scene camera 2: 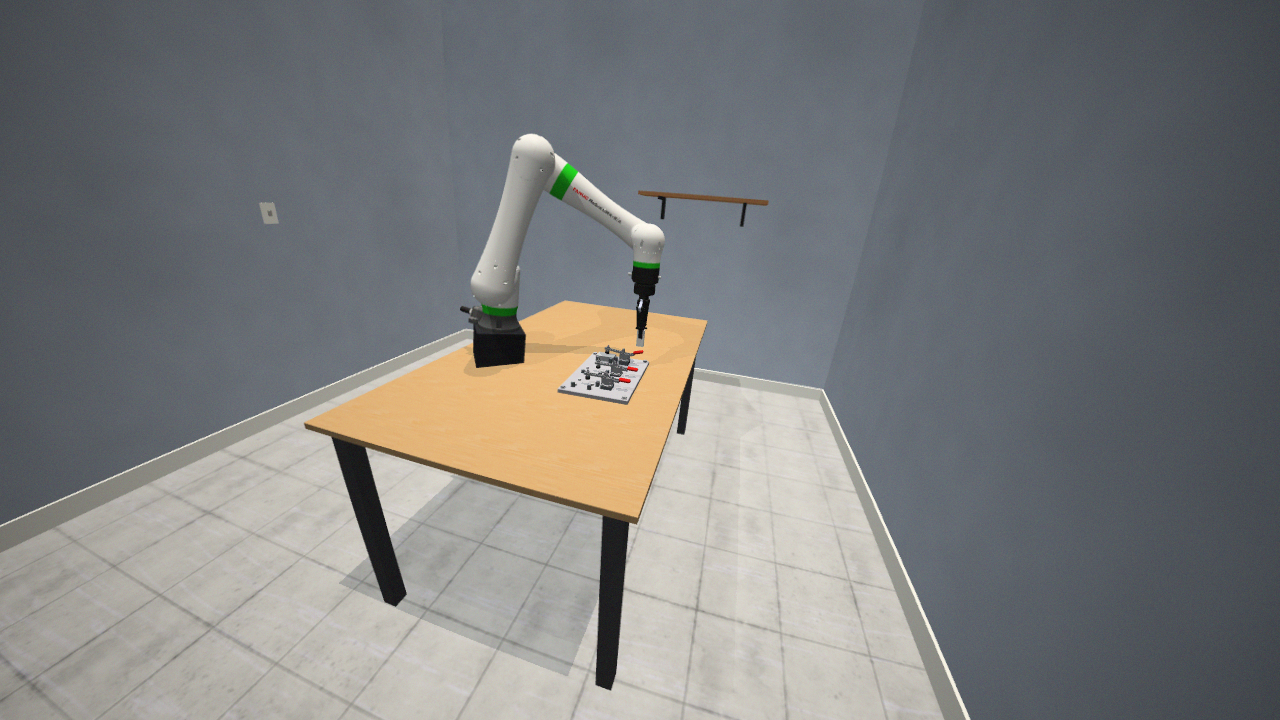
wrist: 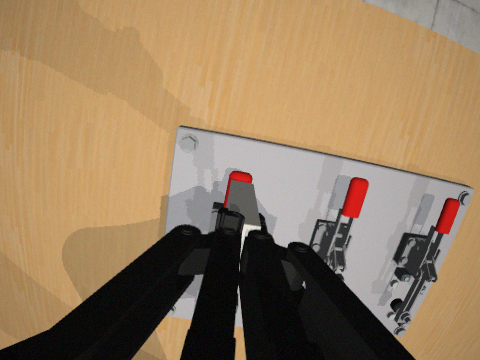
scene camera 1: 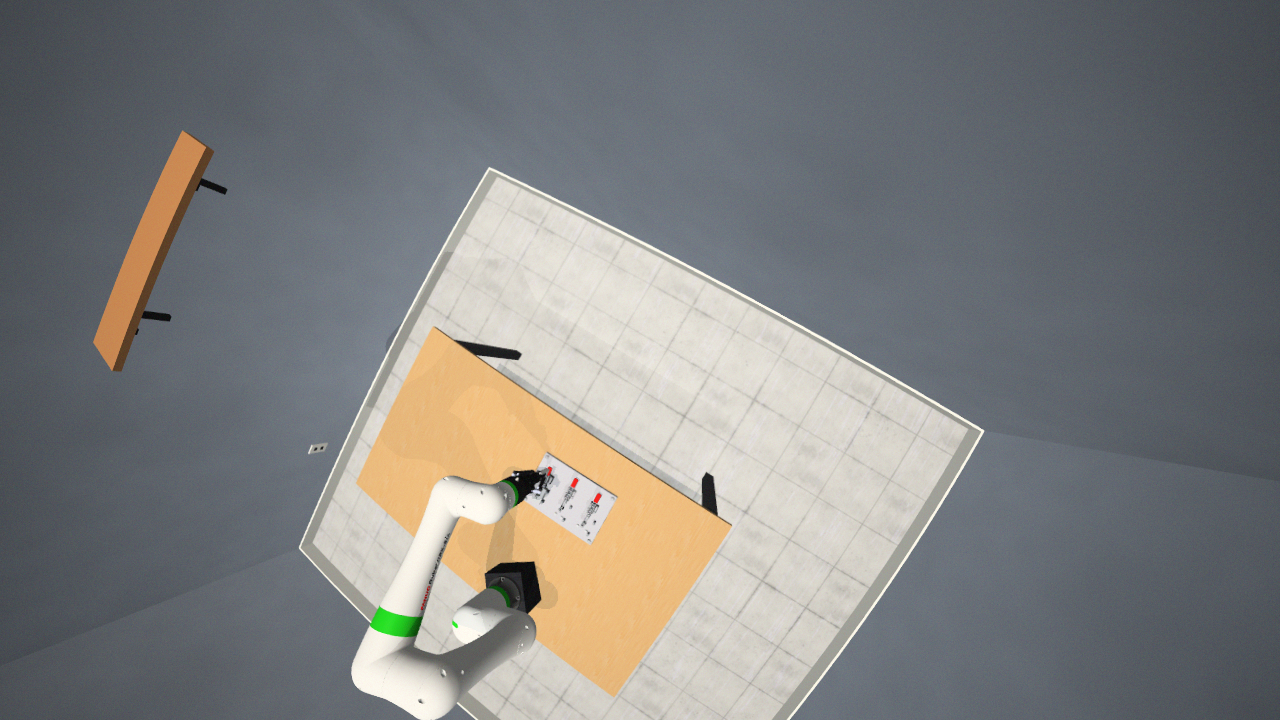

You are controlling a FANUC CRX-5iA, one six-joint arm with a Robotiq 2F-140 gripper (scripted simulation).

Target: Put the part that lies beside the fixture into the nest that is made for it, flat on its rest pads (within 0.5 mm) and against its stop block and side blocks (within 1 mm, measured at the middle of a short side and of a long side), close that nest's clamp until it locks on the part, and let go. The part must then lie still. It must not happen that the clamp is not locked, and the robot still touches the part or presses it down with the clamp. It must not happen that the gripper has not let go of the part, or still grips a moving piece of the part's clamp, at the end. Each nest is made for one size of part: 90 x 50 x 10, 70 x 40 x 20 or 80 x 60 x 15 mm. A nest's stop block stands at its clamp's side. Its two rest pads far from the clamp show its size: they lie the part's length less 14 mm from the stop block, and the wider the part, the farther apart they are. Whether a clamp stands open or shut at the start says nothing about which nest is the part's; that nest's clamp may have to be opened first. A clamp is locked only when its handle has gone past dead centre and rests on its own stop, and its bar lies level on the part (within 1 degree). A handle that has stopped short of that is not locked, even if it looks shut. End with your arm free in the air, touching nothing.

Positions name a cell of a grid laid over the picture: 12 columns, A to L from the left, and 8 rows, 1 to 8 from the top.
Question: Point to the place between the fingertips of my gripper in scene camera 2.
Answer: F4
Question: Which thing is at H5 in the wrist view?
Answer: A fixture plate.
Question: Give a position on a fixture plate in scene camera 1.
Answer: F6
